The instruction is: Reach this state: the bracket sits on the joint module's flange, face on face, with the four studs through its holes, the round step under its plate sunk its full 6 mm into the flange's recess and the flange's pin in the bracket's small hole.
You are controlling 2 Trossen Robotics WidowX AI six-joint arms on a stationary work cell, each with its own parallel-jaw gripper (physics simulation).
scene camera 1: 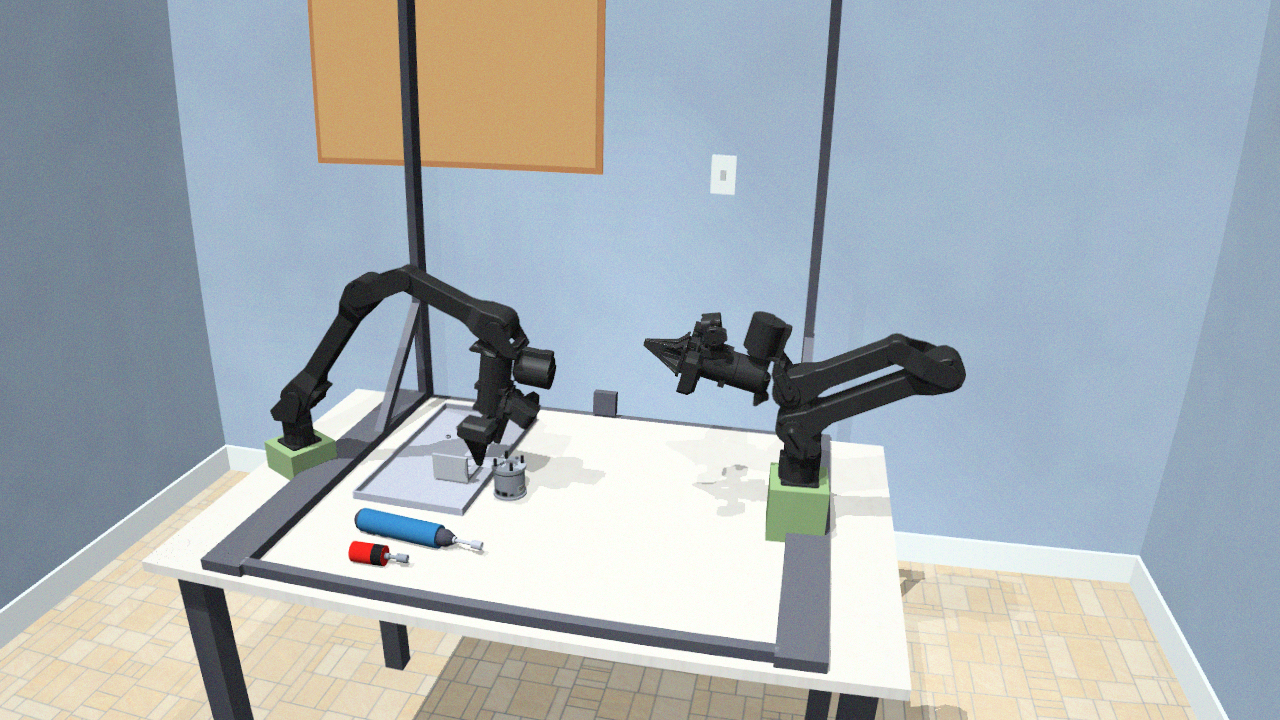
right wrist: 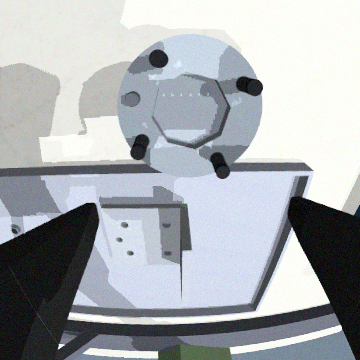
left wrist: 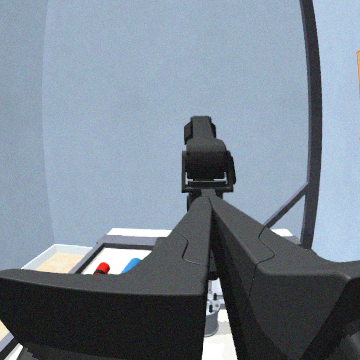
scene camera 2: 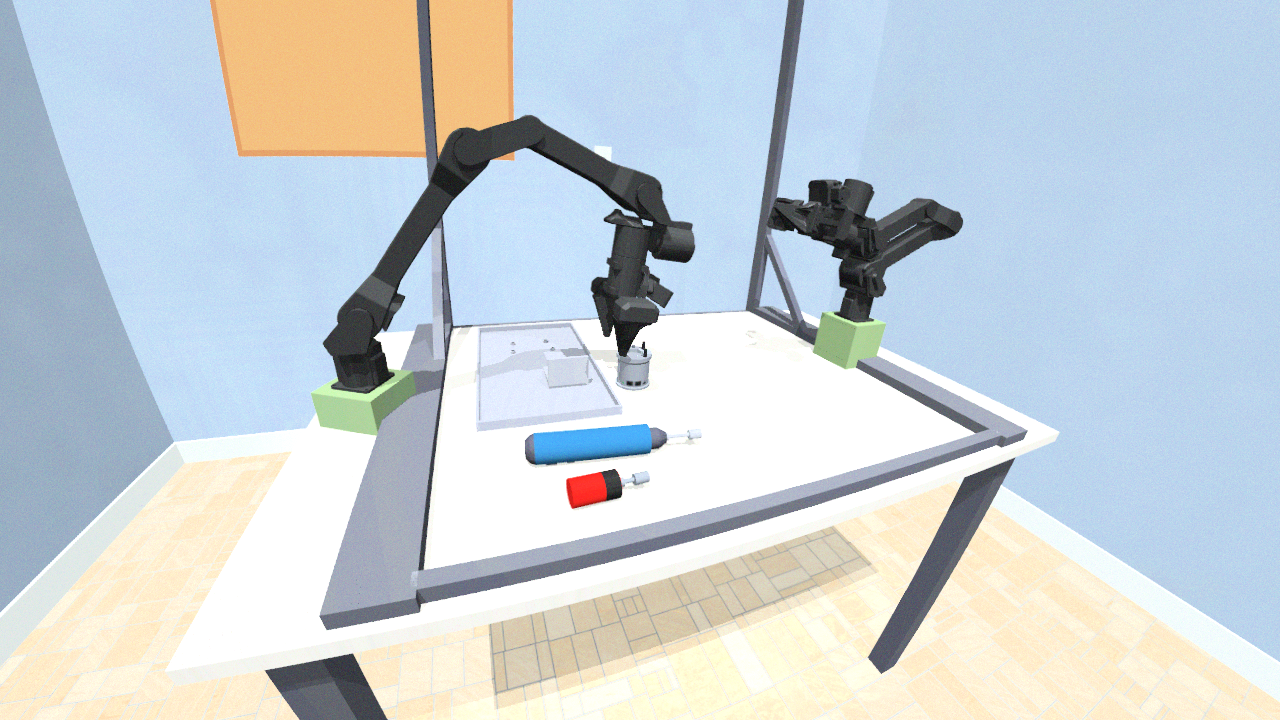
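Seen in the pictures: left gripper, between the fingertips: (scene camera 1: pixel 644 341) (left wrist: pixel 207 206) (scene camera 2: pixel 775 205); right gripper, between the fingertips: (scene camera 1: pixel 488 454) (right wrist: pixel 195 209) (scene camera 2: pixel 613 345); left arm's base, origin of its link: (scene camera 1: pixel 799 477) (scene camera 2: pixel 853 317); right arm's base, origin of its link: (scene camera 1: pixel 299 440) (scene camera 2: pixel 363 381).
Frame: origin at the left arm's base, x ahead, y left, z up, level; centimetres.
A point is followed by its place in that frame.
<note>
The grey bracket (scene camera 1: pixel 451 467) @[x 63.8, y -3.3, z -6.4 cm] (scene camera 2: pixel 566 368) @[x 64.5, y -3.3, z -6.0 cm] (right wrist: pixel 145 240) @[x 64.0, y -6.9, z -8.5 cm] stands in the tray with one plate upright; holes show in its other plate in the right wrist view. The joint module (scene camera 1: pixel 510 483) @[x 51.3, y 0.0, z -6.6 cm] (scene camera 2: pixel 632 370) @[x 53.6, y -0.1, z -6.3 cm] (left wrist: pixel 212 322) @[x 50.0, y -4.3, z -6.9 cm] (right wrist: pixel 172 160) @[x 54.5, y -3.7, z -4.1 cm] stands upright beside the tray, its four dark studs, pin and recess uncovered in the right wrist view. My right gripper (scene camera 1: pixel 478 462) @[x 56.2, y -2.8, z -2.5 cm] (scene camera 2: pixel 624 351) @[x 56.2, y -2.8, z -2.5 cm] (right wrist: pixel 195 209) @[x 56.2, y -2.8, z -2.5 cm] is open and empty, pointing down above the bracket and the module's near side. My left gripper (scene camera 1: pixel 647 342) @[x 27.7, y -0.6, z 22.4 cm] (scene camera 2: pixel 774 214) @[x 27.7, y -0.6, z 22.4 cm] (left wrist: pixel 207 206) @[x 27.7, y -0.6, z 22.4 cm] is shut on nothing, raised high away from both.
The shallow tray (scene camera 1: pixel 407 502) @[x 68.9, y 6.6, z -9.0 cm] (scene camera 2: pixel 537 420) @[x 71.4, y 6.4, z -9.3 cm] (right wrist: pixel 225 240) @[x 66.0, y 0.6, z -9.7 cm] also holds several small nuts (scene camera 2: pixel 512 343) @[x 70.8, y -25.6, z -9.2 cm] (right wrist: pixel 16 229) @[x 63.0, y -20.5, z -9.2 cm]. A blue screwdriver (scene camera 1: pixel 400 527) @[x 65.3, y 18.0, z -6.8 cm] (scene camera 2: pixel 590 444) @[x 66.8, y 17.8, z -6.9 cm] (left wrist: pixel 132 265) @[x 69.2, y 15.1, z -6.2 cm] and a red driver (scene camera 1: pixel 368 553) @[x 67.7, y 25.6, z -7.4 cm] (scene camera 2: pixel 592 488) @[x 68.9, y 25.5, z -7.2 cm] (left wrist: pixel 103 268) @[x 68.3, y 23.1, z -7.1 cm] lie in front of it. Dark frame bars edge the table.
</note>
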